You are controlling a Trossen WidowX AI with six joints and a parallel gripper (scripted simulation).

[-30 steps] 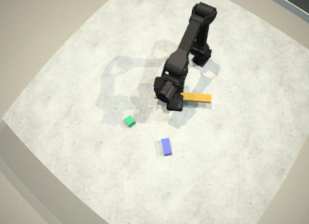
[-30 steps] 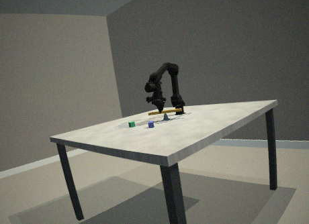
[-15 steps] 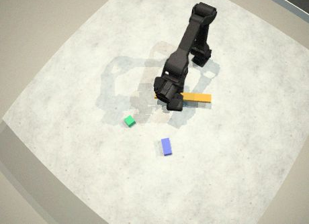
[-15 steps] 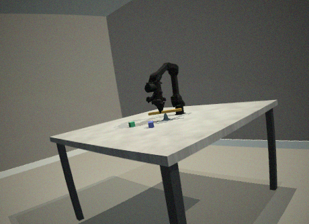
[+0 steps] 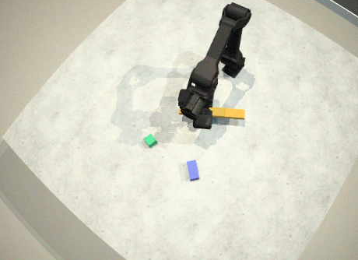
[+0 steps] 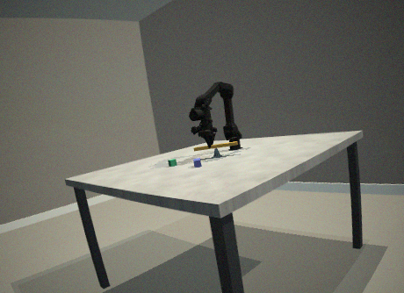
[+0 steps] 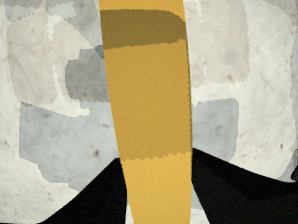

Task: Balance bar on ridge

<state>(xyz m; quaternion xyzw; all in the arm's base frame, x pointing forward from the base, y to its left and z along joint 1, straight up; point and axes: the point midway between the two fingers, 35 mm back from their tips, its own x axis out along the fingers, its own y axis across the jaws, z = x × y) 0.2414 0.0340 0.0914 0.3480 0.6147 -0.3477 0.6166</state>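
The orange bar lies 20 mm to the left of my gripper tip and 10 mm behind it. Round my gripper tip: ridge (20 mm to the left, 10 mm below, 10 mm behind); blue block (190 mm ahead, 90 mm to the left, 40 mm below); green cube (200 mm ahead, 100 mm to the right, 40 mm below).
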